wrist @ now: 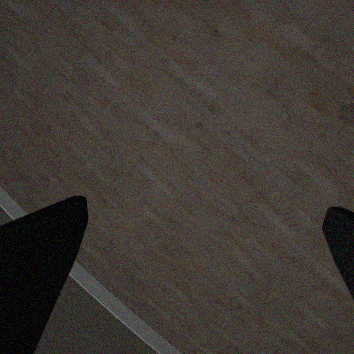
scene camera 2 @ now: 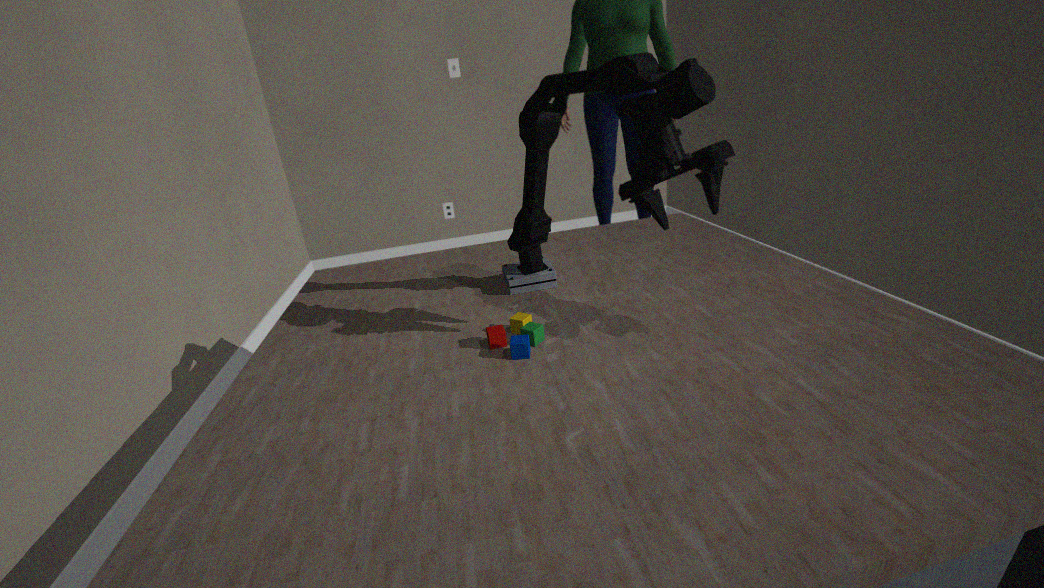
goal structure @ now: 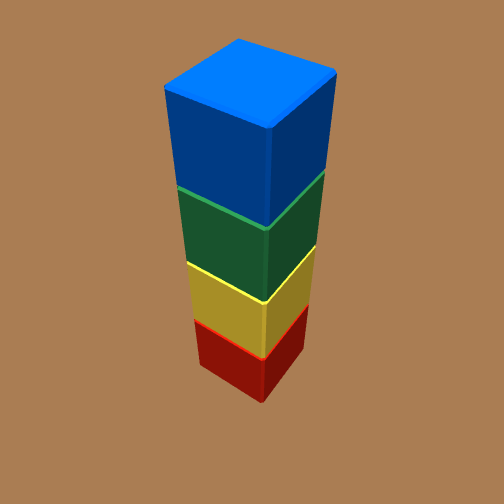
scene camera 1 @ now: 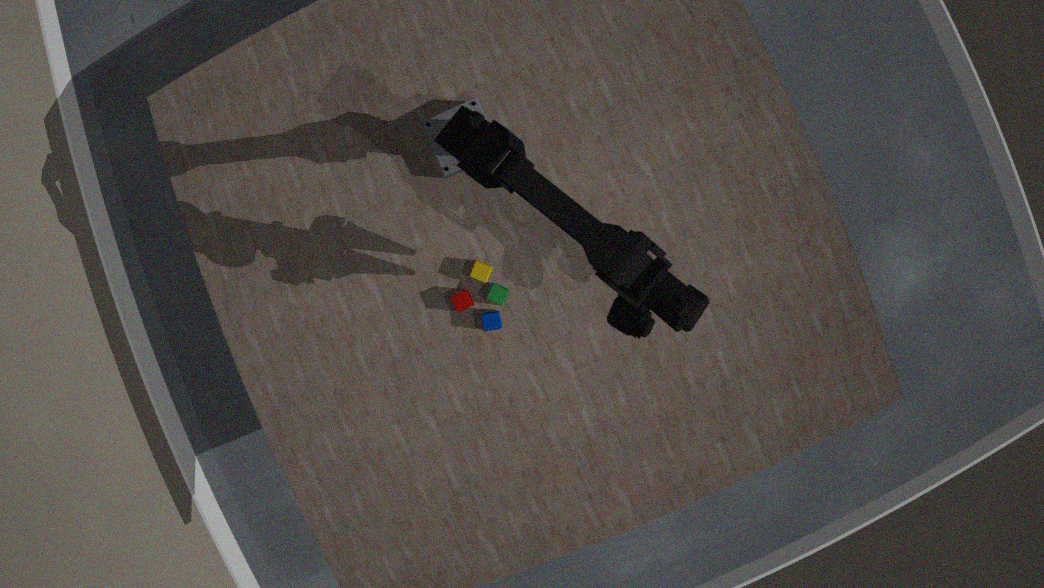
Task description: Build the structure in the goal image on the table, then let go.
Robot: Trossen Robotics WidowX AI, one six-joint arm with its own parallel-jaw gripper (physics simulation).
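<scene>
Four small cubes sit close together on the wood-look surface in both scene views. The yellow cube (scene camera 1: 481, 271) (scene camera 2: 520, 322) is nearest the arm's base. The green cube (scene camera 1: 497, 294) (scene camera 2: 534, 333) is beside it, between the yellow and blue ones. The red cube (scene camera 1: 461, 300) (scene camera 2: 496, 336) is on the left of the group. The blue cube (scene camera 1: 490, 321) (scene camera 2: 519, 346) is farthest from the base. My gripper (scene camera 2: 691, 221) (wrist: 208, 213) is wide open and empty, high above the surface and well to the right of the cubes. The cubes do not show in the wrist view.
The arm's grey base plate (scene camera 1: 447, 170) (scene camera 2: 530, 280) stands behind the cubes. A person in a green top (scene camera 2: 618, 25) stands behind the arm. Walls with white baseboards (scene camera 2: 409, 248) enclose the surface. The arm's shadow falls left of the cubes.
</scene>
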